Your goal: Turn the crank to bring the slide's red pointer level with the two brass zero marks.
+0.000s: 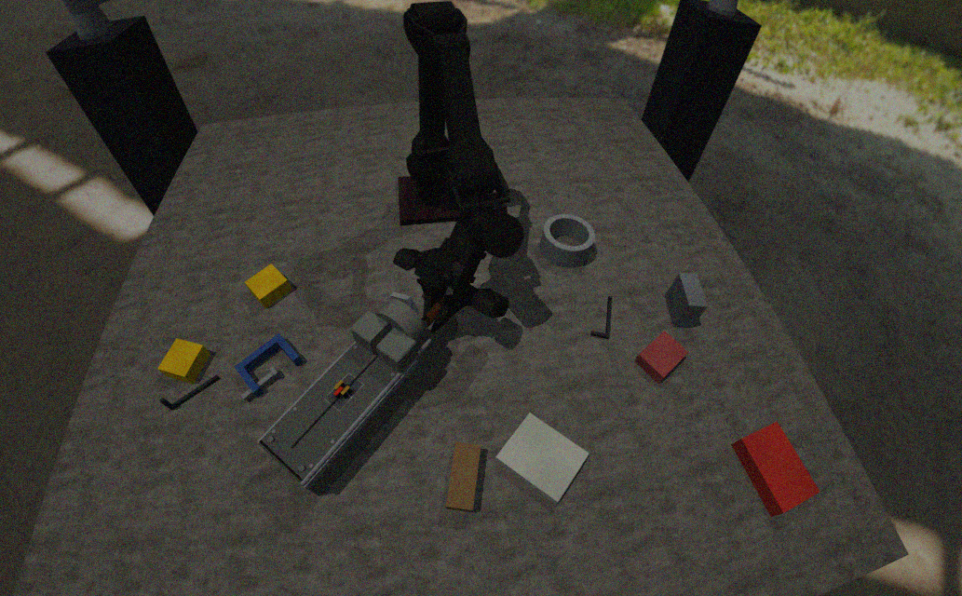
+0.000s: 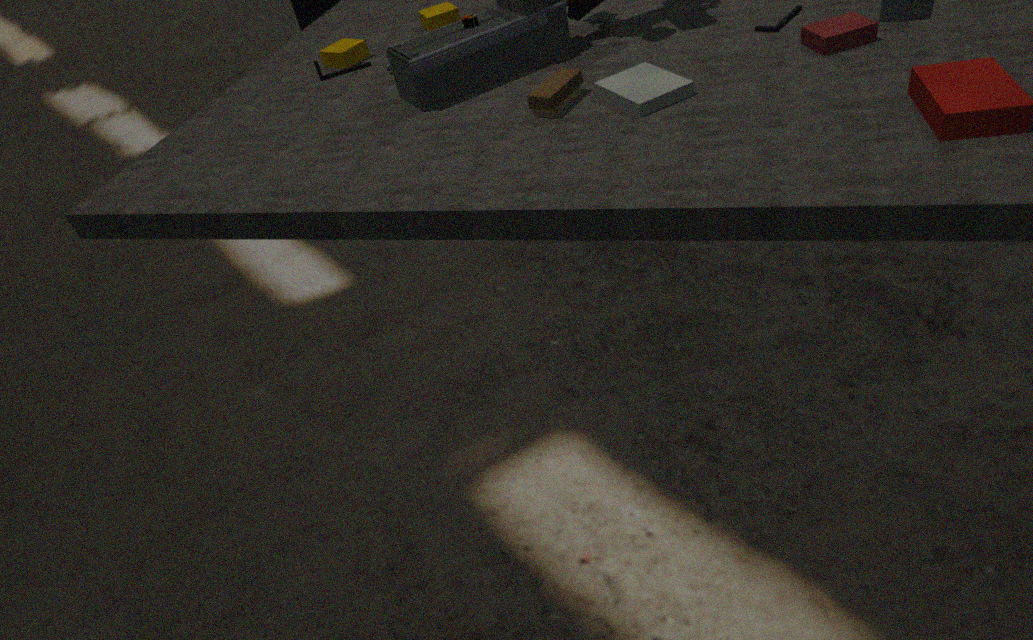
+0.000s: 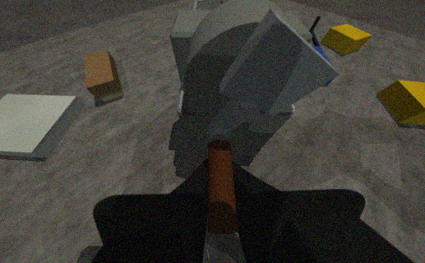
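Now: the brown crank handle 2 cm behind my gripper tip, 1 cm to the left of it and 3 cm above it. From my gripper tip the other things lie so: white plate (21 cm ahead, 15 cm to the left, 2 cm below); red pointer (12 cm ahead, 12 cm to the right, 5 cm above); brown block (23 cm ahead, 4 cm to the left, 2 cm below).
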